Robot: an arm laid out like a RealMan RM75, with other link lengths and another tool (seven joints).
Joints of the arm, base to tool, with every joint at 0 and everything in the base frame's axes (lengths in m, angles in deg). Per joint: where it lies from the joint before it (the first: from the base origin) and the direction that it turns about. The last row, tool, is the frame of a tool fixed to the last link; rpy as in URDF.
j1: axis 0 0 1 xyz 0 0 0.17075
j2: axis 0 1 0 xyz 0 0 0
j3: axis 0 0 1 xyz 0 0 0.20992
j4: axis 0 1 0 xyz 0 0 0
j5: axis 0 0 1 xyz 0 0 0.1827
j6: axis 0 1 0 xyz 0 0 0
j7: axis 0 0 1 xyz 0 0 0.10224
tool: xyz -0.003 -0.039 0.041 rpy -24.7 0 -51.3
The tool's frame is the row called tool.
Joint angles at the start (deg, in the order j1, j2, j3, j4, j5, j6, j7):
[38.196 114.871 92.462 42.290 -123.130 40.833 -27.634]
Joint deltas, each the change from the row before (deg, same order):
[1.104 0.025 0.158 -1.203 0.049 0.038 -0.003]
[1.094 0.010 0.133 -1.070 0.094 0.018 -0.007]
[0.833 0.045 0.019 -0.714 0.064 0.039 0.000]
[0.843 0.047 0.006 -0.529 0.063 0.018 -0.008]
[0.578 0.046 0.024 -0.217 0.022 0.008 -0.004]
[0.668 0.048 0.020 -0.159 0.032 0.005 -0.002]
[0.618 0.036 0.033 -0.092 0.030 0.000 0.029]
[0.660 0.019 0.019 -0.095 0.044 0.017 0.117]
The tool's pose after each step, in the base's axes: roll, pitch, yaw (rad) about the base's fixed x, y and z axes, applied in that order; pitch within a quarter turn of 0, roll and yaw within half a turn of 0; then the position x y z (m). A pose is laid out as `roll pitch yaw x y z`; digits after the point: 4 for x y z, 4 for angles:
-2.9876 -0.1345 -0.2204 0.2333 0.3837 -0.0705
-2.9924 -0.1369 -0.2190 0.2310 0.3857 -0.0717
-2.9973 -0.1391 -0.2157 0.2286 0.3873 -0.0730
-3.0010 -0.1405 -0.2092 0.2252 0.3892 -0.0741
-3.0027 -0.1406 -0.2026 0.2221 0.3909 -0.0747
-3.0041 -0.1402 -0.1935 0.2181 0.3930 -0.0752
-3.0048 -0.1392 -0.1849 0.2142 0.3950 -0.0756
-3.0055 -0.1375 -0.1770 0.2101 0.3971 -0.0759

